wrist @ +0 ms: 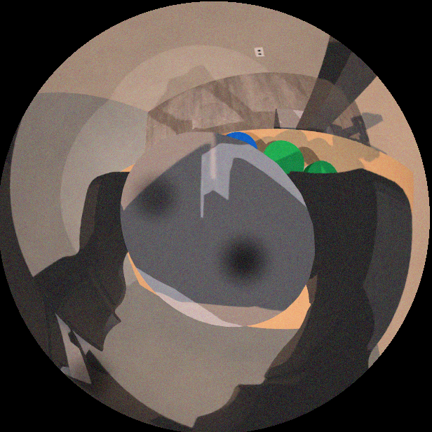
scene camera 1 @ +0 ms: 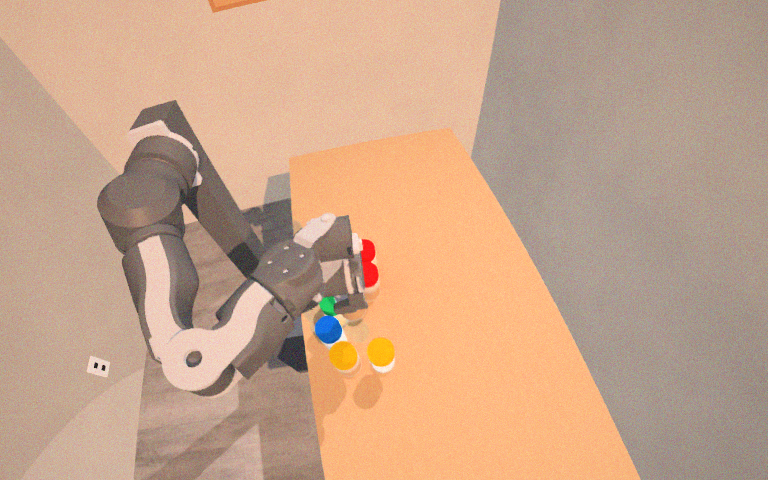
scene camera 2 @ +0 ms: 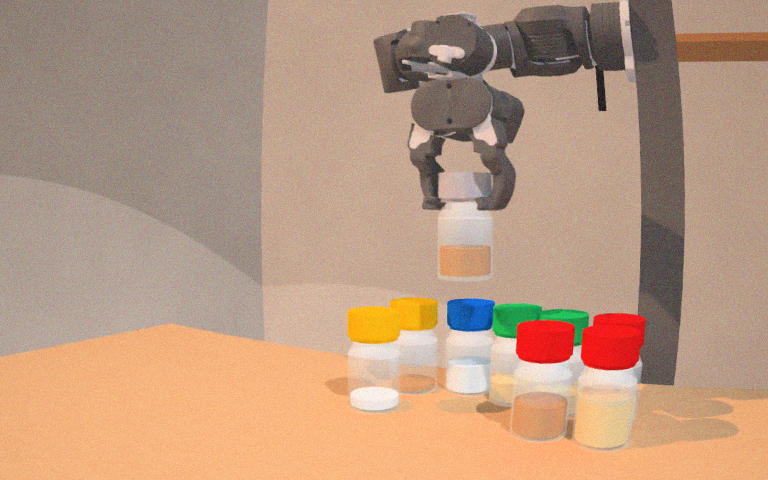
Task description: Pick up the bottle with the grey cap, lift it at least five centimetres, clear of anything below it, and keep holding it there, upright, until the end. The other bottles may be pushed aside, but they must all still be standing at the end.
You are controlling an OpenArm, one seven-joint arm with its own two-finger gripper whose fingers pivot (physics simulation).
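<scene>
The bottle with the grey cap [scene camera 2: 464,237] [wrist: 217,230] hangs upright in the air in the scene camera 2 view, with orange-brown contents; its base is above the caps of the standing bottles. My gripper [scene camera 2: 463,195] is shut on it, one finger on each side of the cap and neck. In the wrist view the cap's top fills the middle between the two dark fingers. In the scene camera 1 view the arm hides the held bottle. Standing upright are two yellow-capped bottles [scene camera 2: 373,362] [scene camera 1: 381,352], a blue-capped bottle [scene camera 2: 469,356] [scene camera 1: 328,329], two green-capped bottles and several red-capped bottles.
The standing bottles are on the wooden table [scene camera 1: 453,316] [scene camera 2: 169,407]. The green caps [scene camera 2: 516,320] [wrist: 283,156] are right of the blue one in the scene camera 2 view; the red caps [scene camera 2: 545,340] [scene camera 1: 367,273] are at the right front. The robot's dark post [scene camera 2: 659,169] stands behind.
</scene>
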